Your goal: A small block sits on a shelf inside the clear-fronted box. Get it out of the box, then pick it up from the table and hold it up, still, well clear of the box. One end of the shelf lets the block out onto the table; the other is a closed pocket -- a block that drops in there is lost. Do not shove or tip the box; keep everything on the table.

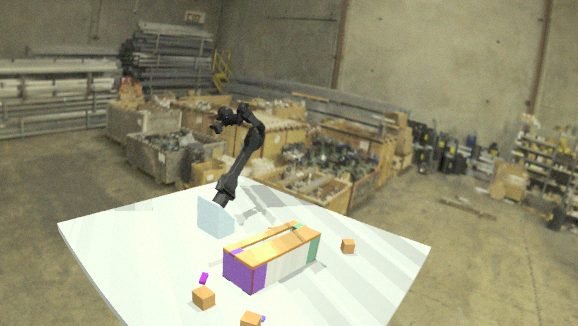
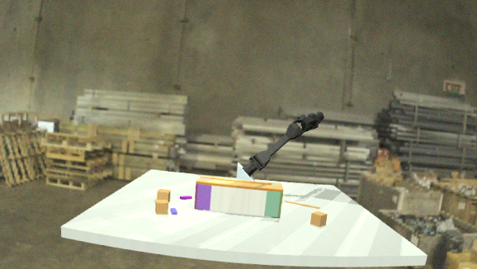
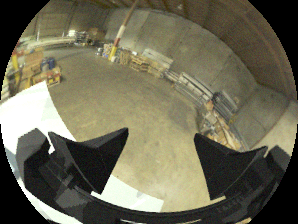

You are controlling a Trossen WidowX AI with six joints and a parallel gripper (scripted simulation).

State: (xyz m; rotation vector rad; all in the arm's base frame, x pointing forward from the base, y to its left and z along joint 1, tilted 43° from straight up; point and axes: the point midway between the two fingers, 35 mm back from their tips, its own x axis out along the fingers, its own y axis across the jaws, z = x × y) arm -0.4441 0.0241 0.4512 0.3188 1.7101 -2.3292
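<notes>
The small tan block is 840 mm ahead of my gripper tip, 280 mm to the right of it and 280 mm below it. Round my gripper tip: small purple piece 790 mm ahead, 580 mm to the right, 360 mm below; then thin orange stick 660 mm ahead, 360 mm below.
</notes>
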